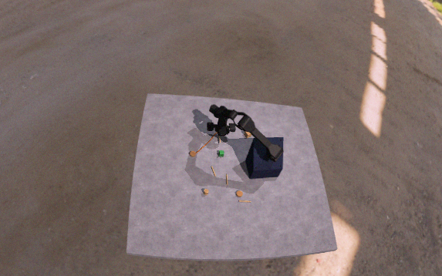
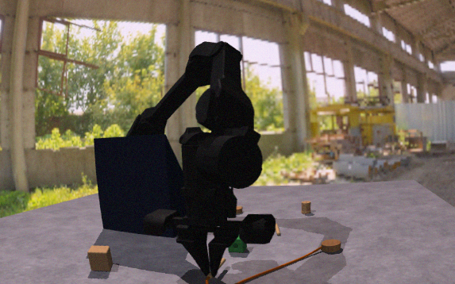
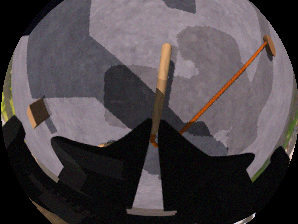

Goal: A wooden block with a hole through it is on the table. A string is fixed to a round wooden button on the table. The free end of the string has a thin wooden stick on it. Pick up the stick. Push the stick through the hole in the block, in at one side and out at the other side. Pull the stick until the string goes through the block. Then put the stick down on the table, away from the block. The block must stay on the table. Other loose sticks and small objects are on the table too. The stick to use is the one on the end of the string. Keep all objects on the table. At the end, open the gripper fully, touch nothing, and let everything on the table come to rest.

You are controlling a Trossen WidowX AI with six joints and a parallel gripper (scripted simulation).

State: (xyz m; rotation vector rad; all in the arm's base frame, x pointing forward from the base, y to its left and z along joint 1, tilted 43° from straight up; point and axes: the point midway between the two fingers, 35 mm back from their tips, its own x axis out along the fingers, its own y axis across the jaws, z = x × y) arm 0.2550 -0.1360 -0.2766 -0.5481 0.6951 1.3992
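Right now the green block is 160 mm to the left of my gripper tip and 20 mm ahead of it. Round my gripper tip: round wooden button (200 mm ahead, 140 mm to the left, 10 mm below); short wooden cylinder (430 mm to the left, 170 mm ahead); wooden block (210 mm behind).
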